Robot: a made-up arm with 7 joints.
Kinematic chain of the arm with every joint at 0, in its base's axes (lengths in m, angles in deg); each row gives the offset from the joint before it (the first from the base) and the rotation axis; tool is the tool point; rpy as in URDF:
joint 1: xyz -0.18 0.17 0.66 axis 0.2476 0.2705 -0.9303
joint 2: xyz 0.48 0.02 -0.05 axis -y
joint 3: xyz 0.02 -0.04 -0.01 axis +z
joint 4: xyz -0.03 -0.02 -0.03 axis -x
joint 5: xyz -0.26 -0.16 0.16 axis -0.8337 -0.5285 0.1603
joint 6: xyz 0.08 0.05 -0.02 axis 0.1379 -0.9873 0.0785
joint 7: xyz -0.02 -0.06 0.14 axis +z
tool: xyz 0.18 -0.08 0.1 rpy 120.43 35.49 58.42
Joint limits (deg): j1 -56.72..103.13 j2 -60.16..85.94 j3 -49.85..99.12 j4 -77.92..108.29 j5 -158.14..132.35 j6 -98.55..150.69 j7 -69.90..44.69
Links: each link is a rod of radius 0.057 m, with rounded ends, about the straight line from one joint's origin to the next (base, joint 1, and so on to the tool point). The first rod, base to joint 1, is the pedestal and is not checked.
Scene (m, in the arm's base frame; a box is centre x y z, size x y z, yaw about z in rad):
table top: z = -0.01
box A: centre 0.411 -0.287 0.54 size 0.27 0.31 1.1 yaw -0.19
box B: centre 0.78 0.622 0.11 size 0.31 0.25 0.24 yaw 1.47
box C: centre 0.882 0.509 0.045 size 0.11 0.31 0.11 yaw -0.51
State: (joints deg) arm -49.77 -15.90 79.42 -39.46 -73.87 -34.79 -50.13
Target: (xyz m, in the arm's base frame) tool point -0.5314 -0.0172 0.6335
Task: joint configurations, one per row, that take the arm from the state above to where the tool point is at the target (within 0.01 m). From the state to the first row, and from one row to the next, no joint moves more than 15 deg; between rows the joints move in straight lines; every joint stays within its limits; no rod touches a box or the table.
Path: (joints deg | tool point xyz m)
1: -45.73 -24.75 66.14 -47.15 -69.55 -25.99 -43.11 | 0.4567 0.3252 0.3493
2: -41.69 -33.60 52.85 -54.84 -65.23 -17.20 -36.08 | 0.3861 0.1965 0.3416
3: -37.65 -42.46 39.57 -62.54 -60.91 -8.40 -29.06 | 0.2935 0.0906 0.3587
4: -33.61 -51.31 26.28 -70.23 -56.60 0.39 -22.03 | 0.1892 0.0107 0.4024
5: -29.57 -60.16 13.00 -77.92 -52.28 9.19 -15.01 | 0.0821 -0.0402 0.4733
6: -14.80 -60.16 13.43 -74.24 -57.59 11.58 -22.85 | -0.0110 -0.0936 0.4676
7: -0.02 -60.16 13.86 -70.57 -62.90 13.96 -30.69 | -0.1114 -0.1228 0.4724
8: 14.76 -60.16 14.29 -66.89 -68.21 16.35 -38.53 | -0.2115 -0.1301 0.4883
9: 29.53 -60.16 14.71 -63.22 -73.52 18.74 -46.37 | -0.3059 -0.1191 0.5144
10: 44.31 -60.16 15.14 -59.54 -78.83 21.12 -54.22 | -0.3913 -0.0943 0.5488
11: 59.09 -60.16 15.57 -55.86 -84.14 23.51 -62.06 | -0.4663 -0.0594 0.5893
12: 73.86 -60.16 16.00 -52.19 -89.45 25.90 -69.90 | -0.5314 -0.0172 0.6335

